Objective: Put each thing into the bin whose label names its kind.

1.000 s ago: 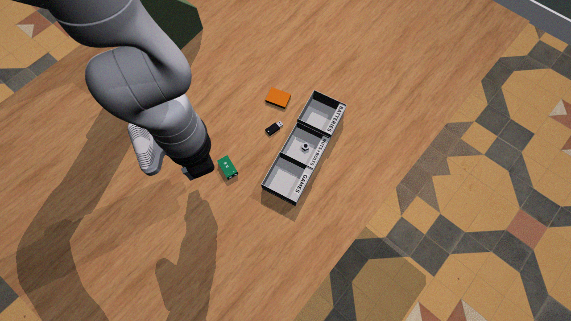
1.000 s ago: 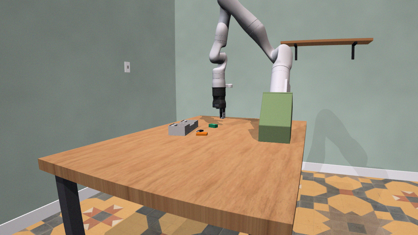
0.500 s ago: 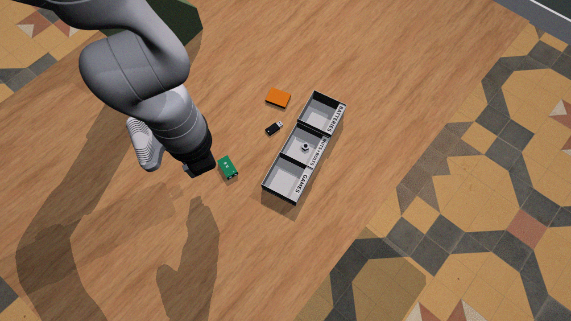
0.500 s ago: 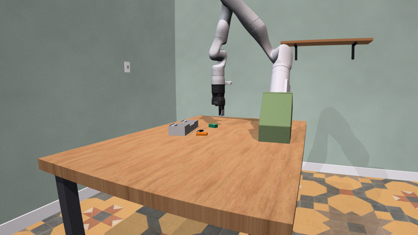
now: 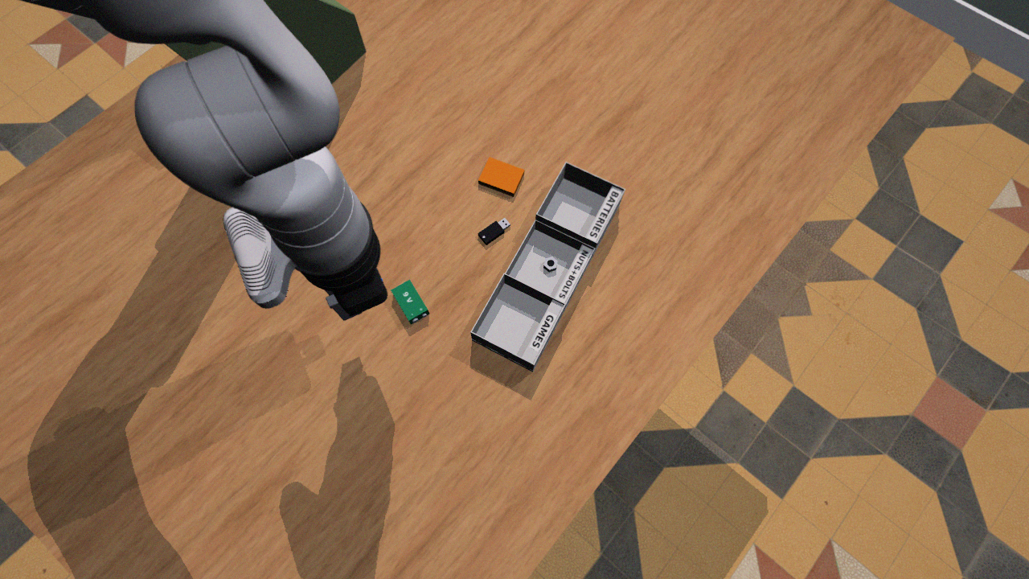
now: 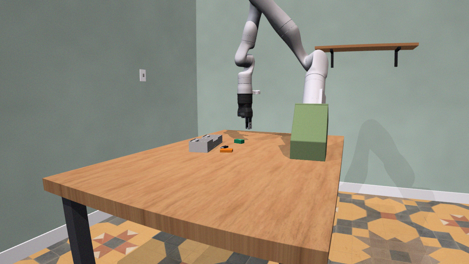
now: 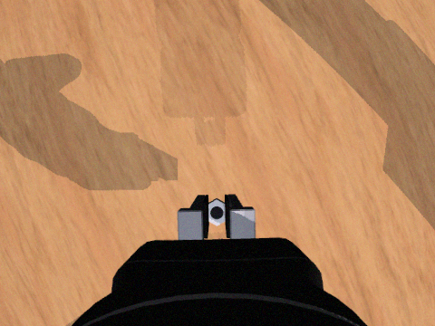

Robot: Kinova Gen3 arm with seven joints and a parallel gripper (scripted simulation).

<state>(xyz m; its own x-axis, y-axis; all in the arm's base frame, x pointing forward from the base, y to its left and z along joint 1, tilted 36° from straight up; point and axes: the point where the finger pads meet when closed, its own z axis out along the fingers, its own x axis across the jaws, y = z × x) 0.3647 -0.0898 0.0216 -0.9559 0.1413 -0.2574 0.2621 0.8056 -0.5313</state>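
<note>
Right now my hand is 10 cm short of the bin row, 22 cm to the right of it and 6 cm above it. The rest, counted from my hand: black USB stick (1 cm ahead, 21 cm to the left, 8 cm below); then flat orange box (4 cm behind, 26 cm to the left, 8 cm below); then green 9 v battery (3 cm ahead, 6 cm to the left, 8 cm below).
</note>
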